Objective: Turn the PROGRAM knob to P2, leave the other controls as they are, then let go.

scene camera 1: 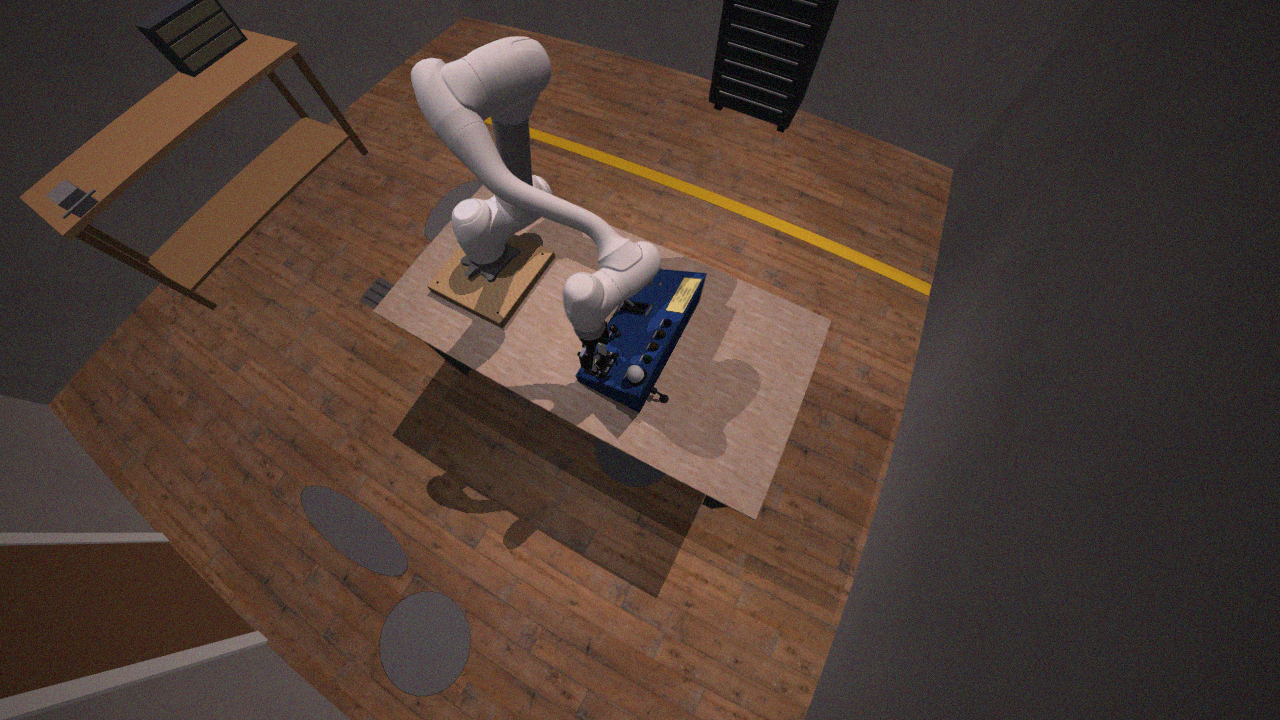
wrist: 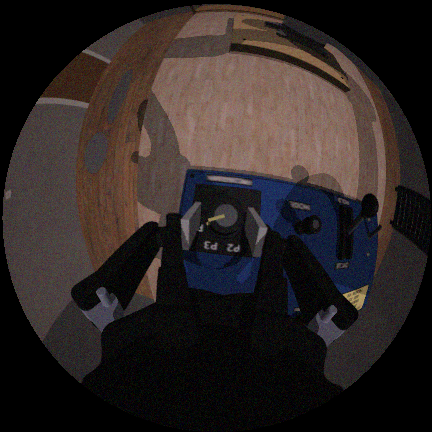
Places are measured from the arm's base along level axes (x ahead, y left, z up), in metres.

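Pixels of known places: gripper, fingertip midpoint: (scene camera 1: 597, 361) (wrist: 223, 215); arm's base, origin of the base link: (scene camera 1: 490, 257).
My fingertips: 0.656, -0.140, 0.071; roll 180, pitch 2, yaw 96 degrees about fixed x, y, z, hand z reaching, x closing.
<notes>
Ahead of a thing's pixels: the offset from my fingertips to its middle, as dx, dy, dz. "pt": to the spot under its first point.
The PROGRAM knob @(-0.006, +0.002, +0.014) (wrist: 226, 216) is round and grey on a black plate of the blue control panel (scene camera 1: 633, 335) (wrist: 274, 187). Its yellow pointer points left in the wrist view, toward a label mostly hidden behind the left finger. The P3 label @(pt +0.045, -0.008, +0.005) (wrist: 210, 245) and the P2 label @(pt +0.041, +0.024, +0.005) (wrist: 233, 247) show below the knob, upside down. My gripper (scene camera 1: 598, 361) (wrist: 223, 215) is partly open over the knob, with one finger pad on each side of it. In the wrist view gaps show between pads and knob.
Right of the knob in the wrist view are the MODE knob @(-0.020, +0.122, +0.016) (wrist: 311, 224) and a ball-topped lever (wrist: 369, 204). A pale round knob @(pt +0.151, -0.001, +0.106) (scene camera 1: 634, 374) stands near the panel's corner. A wooden board (scene camera 1: 501, 308) lies on the table, below another white arm section (scene camera 1: 478, 228).
</notes>
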